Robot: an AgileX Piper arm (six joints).
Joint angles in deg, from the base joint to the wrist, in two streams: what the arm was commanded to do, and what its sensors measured. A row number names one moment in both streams.
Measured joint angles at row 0:
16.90 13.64 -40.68 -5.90 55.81 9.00
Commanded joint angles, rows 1 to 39:
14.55 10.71 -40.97 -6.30 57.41 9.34
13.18 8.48 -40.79 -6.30 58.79 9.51
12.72 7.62 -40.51 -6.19 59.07 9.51
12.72 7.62 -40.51 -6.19 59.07 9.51
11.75 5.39 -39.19 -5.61 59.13 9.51
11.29 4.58 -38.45 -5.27 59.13 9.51
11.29 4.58 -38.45 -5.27 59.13 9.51
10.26 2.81 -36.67 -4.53 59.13 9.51
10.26 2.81 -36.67 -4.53 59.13 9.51
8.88 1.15 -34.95 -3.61 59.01 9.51
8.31 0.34 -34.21 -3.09 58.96 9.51
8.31 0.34 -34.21 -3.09 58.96 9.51
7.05 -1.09 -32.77 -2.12 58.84 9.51
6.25 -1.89 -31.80 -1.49 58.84 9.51
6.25 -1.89 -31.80 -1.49 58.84 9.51
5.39 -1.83 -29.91 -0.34 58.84 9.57
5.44 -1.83 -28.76 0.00 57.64 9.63
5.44 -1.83 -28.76 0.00 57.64 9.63
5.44 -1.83 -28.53 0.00 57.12 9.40
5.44 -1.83 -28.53 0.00 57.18 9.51
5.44 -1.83 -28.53 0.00 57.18 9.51
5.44 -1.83 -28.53 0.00 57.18 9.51
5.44 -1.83 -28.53 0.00 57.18 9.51
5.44 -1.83 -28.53 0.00 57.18 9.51
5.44 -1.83 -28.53 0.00 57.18 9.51
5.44 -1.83 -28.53 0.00 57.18 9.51
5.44 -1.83 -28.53 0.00 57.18 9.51
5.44 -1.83 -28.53 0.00 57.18 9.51
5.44 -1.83 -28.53 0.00 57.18 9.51
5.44 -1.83 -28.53 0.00 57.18 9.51
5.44 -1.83 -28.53 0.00 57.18 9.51
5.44 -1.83 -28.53 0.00 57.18 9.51
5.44 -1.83 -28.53 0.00 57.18 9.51
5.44 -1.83 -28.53 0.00 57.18 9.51
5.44 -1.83 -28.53 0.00 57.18 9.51
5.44 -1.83 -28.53 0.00 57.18 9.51
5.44 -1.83 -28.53 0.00 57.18 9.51
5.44 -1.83 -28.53 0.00 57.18 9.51
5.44 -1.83 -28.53 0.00 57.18 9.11
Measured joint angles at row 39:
5.90 -0.23 -28.59 0.00 57.64 9.17
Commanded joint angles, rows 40 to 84:
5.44 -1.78 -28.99 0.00 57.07 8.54
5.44 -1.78 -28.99 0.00 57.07 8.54
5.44 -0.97 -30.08 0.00 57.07 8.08
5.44 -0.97 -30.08 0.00 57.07 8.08
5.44 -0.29 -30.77 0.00 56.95 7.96
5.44 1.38 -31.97 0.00 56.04 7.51
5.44 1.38 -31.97 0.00 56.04 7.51
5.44 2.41 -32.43 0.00 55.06 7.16
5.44 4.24 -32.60 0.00 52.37 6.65
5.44 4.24 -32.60 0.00 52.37 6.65
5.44 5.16 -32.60 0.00 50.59 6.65
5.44 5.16 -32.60 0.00 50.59 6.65
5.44 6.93 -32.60 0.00 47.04 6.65
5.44 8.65 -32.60 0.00 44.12 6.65
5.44 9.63 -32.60 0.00 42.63 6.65
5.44 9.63 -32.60 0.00 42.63 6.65
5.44 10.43 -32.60 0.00 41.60 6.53
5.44 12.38 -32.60 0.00 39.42 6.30
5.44 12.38 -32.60 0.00 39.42 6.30
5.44 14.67 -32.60 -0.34 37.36 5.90
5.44 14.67 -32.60 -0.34 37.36 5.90
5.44 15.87 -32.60 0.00 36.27 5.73
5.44 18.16 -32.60 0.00 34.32 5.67
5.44 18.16 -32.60 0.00 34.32 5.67
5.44 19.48 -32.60 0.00 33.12 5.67
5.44 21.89 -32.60 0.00 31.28 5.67
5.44 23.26 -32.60 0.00 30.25 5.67
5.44 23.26 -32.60 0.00 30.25 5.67
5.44 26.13 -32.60 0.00 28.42 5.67
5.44 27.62 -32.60 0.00 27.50 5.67
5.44 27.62 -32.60 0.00 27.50 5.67
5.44 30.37 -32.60 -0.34 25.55 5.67
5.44 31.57 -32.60 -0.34 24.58 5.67
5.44 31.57 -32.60 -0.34 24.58 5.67
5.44 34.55 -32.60 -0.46 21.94 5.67
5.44 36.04 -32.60 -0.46 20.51 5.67
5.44 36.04 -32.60 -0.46 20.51 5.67
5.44 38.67 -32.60 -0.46 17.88 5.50
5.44 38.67 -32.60 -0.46 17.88 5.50
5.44 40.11 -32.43 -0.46 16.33 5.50
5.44 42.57 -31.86 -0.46 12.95 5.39
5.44 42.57 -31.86 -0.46 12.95 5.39
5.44 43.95 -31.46 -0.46 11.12 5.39
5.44 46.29 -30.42 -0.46 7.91 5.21
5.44 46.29 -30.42 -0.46 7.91 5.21
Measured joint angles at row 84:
5.90 43.49 -31.51 -0.34 12.61 5.96
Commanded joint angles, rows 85 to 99:
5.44 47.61 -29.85 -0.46 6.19 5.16
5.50 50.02 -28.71 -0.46 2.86 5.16
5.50 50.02 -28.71 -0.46 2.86 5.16
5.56 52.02 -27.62 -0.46 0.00 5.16
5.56 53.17 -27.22 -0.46 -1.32 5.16
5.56 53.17 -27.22 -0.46 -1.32 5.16
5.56 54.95 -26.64 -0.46 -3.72 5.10
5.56 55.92 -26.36 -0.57 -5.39 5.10
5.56 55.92 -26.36 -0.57 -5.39 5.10
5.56 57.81 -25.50 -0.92 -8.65 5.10
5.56 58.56 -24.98 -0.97 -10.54 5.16
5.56 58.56 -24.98 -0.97 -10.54 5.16
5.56 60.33 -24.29 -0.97 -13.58 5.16
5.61 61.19 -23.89 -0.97 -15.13 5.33
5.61 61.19 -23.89 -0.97 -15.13 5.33
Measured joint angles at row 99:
5.90 60.28 -24.29 -0.34 -11.80 5.90
